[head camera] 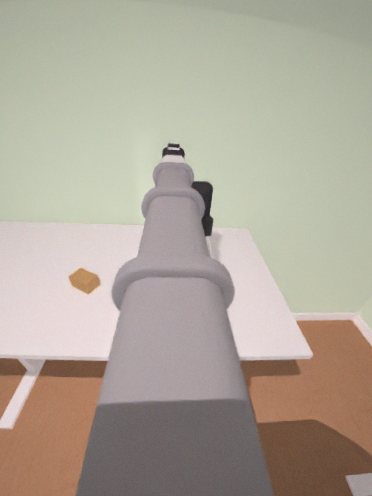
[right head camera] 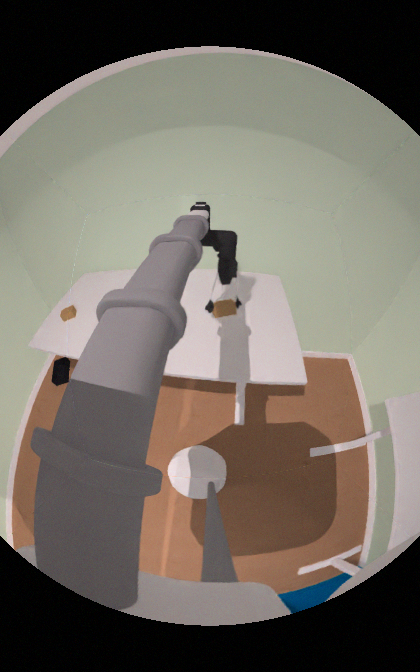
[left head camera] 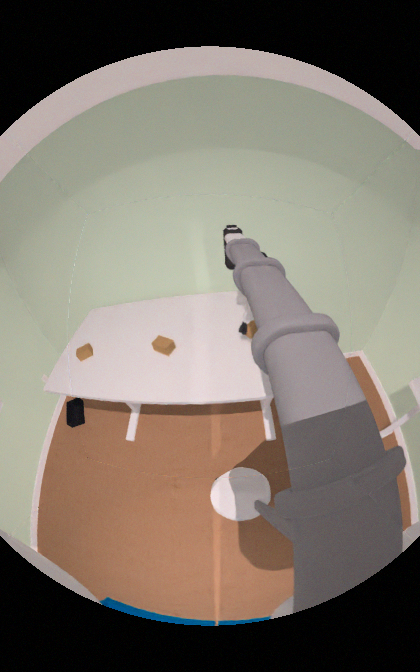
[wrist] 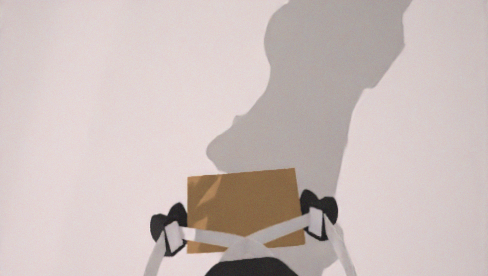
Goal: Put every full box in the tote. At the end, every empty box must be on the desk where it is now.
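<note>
My gripper (right head camera: 224, 305) (wrist: 244, 212) is shut on a brown box (left head camera: 251, 329) (right head camera: 225, 310) (wrist: 250, 192), with a black fingertip against each side. The box is held over the right part of the white desk (head camera: 40, 330) (left head camera: 200, 375) (right head camera: 280, 350) (wrist: 75, 150); their exact gap is hard to judge. A second brown box (head camera: 84, 280) (left head camera: 163, 345) stands near the middle of the desk. A third brown box (left head camera: 84, 352) (right head camera: 68, 313) stands near its left end. No view shows which boxes are full. I cannot make out the tote for certain.
The grey arm (head camera: 172, 340) (left head camera: 320, 390) (right head camera: 115, 345) reaches over the desk. A black block (left head camera: 75, 412) (right head camera: 61, 371) is below the desk's left end. A blue surface (left head camera: 185, 617) (right head camera: 317, 594) shows at the bottom edge. A white panel (right head camera: 407, 465) stands at the right.
</note>
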